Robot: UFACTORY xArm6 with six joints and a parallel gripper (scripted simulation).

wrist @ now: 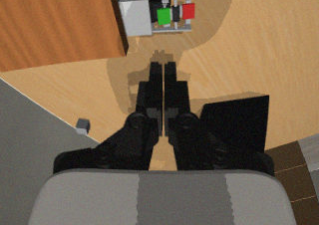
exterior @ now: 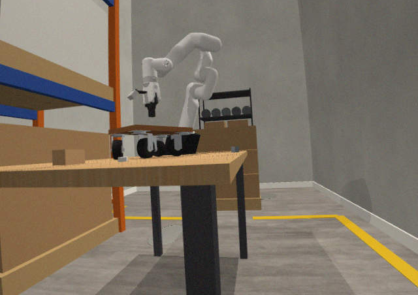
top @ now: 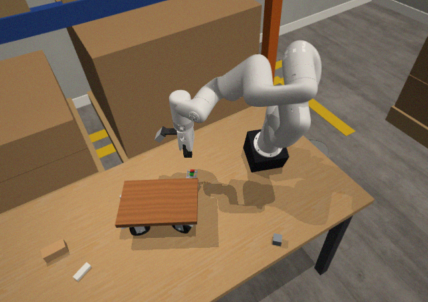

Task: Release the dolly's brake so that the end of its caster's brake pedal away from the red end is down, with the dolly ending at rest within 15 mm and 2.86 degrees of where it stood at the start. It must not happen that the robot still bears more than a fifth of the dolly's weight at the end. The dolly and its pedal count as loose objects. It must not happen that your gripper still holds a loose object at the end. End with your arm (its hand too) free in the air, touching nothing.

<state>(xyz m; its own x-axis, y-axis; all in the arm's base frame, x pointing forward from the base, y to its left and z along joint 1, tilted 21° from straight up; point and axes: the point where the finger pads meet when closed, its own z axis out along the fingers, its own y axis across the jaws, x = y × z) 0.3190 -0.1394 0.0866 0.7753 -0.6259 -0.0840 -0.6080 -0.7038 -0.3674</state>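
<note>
My gripper is now 1 cm past the brake pedal and 14 cm above it. Round my hand: white bar (53 cm ahead, 8 cm to the left, 22 cm below); then grey cube (12 cm behind, 41 cm to the left, 21 cm below); then tan block (58 cm ahead, 5 cm to the right, 20 cm below).
</note>
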